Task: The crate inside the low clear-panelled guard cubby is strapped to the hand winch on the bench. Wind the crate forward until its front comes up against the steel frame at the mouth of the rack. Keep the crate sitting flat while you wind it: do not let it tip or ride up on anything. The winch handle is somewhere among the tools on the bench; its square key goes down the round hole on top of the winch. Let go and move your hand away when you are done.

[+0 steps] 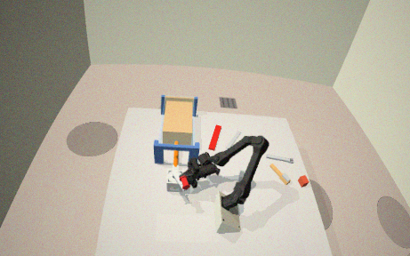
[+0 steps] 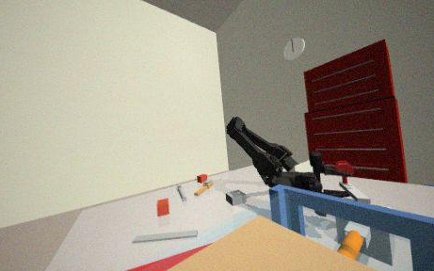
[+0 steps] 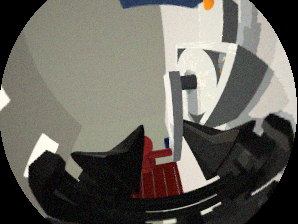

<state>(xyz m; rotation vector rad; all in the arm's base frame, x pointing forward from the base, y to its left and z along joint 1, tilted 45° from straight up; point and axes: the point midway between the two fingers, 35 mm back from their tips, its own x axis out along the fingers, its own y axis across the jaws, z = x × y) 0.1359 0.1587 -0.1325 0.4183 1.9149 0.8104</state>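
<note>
My gripper tip is now 1 cm to the left of the winch handle, 1 cm past it and 1 cm above it. Round my gripper tip: red knob (4 cm behind, 3 cm to the right, 2 cm above); blue frame (21 cm ahead, 3 cm to the left, 2 cm below); grey winch (10 cm below, 3 cm ahead, 1 cm to the left).
</note>
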